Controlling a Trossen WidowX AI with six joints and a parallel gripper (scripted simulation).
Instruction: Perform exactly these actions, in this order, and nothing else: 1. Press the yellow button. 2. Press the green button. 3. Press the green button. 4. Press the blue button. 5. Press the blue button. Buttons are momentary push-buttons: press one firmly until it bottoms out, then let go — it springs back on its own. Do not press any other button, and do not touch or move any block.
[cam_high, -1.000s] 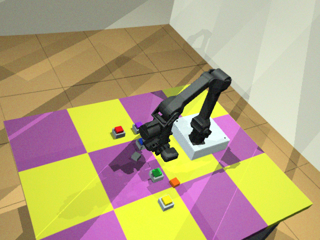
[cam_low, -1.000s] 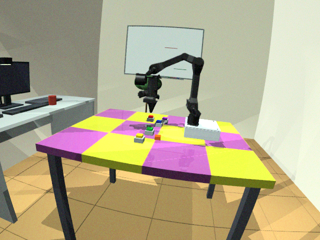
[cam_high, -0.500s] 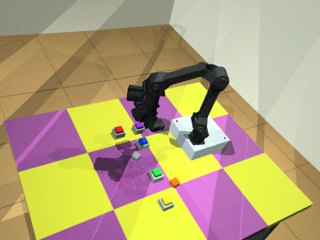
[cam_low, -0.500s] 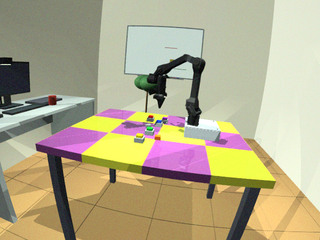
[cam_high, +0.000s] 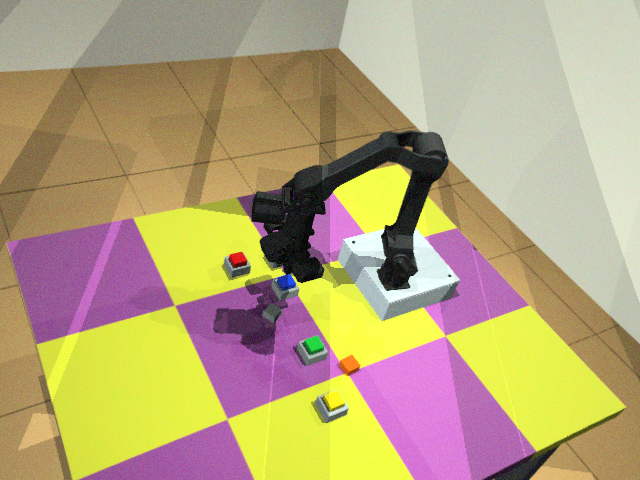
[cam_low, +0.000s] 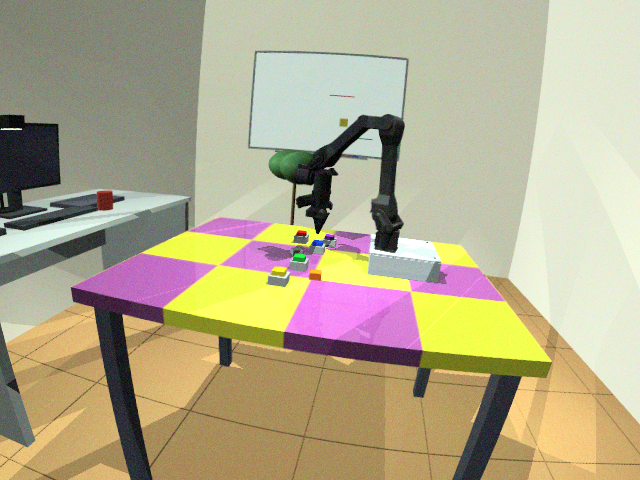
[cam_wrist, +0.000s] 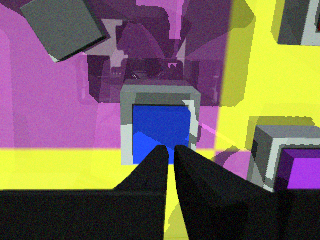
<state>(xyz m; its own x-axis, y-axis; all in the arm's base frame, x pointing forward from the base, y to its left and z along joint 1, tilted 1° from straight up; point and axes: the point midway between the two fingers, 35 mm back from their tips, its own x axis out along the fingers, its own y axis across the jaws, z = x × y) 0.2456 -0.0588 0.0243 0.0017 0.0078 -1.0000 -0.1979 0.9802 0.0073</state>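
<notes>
Right now my gripper tip is 3 cm above the blue button. Round my gripper tip: red button 9 cm ahead, 8 cm to the right, 3 cm below; grey block 7 cm to the left, 5 cm below, 4 cm ahead; purple button 10 cm to the right, 3 cm below, 1 cm behind.
</notes>
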